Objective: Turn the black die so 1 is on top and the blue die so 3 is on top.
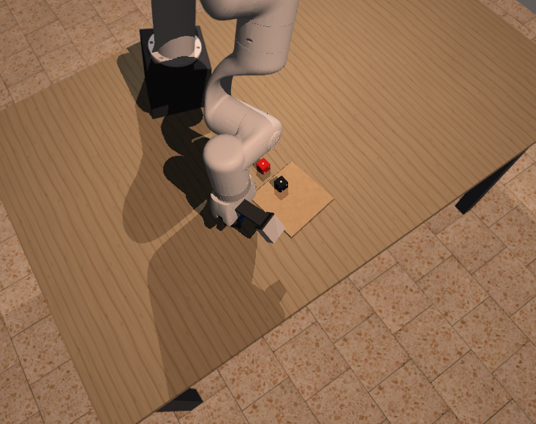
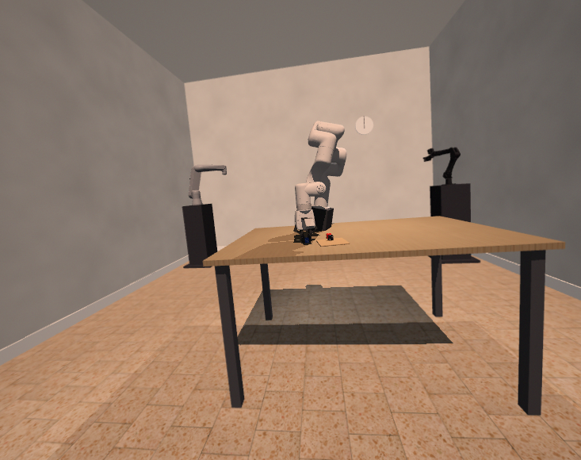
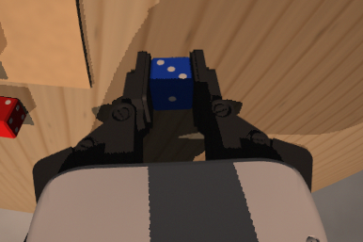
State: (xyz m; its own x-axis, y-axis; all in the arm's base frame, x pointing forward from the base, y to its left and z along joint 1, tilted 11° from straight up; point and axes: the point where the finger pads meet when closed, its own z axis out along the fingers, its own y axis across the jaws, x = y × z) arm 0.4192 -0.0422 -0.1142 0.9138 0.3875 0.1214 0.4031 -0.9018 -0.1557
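My gripper is now 20 mm past the black die, 130 mm to the right of it and 10 mm above it. From my hand the other things lie so: tan mat (20 mm ahead, 130 mm to the left, 20 mm below); then red die (90 mm behind, 120 mm to the left, 10 mm below); then blue die (10 mm below).
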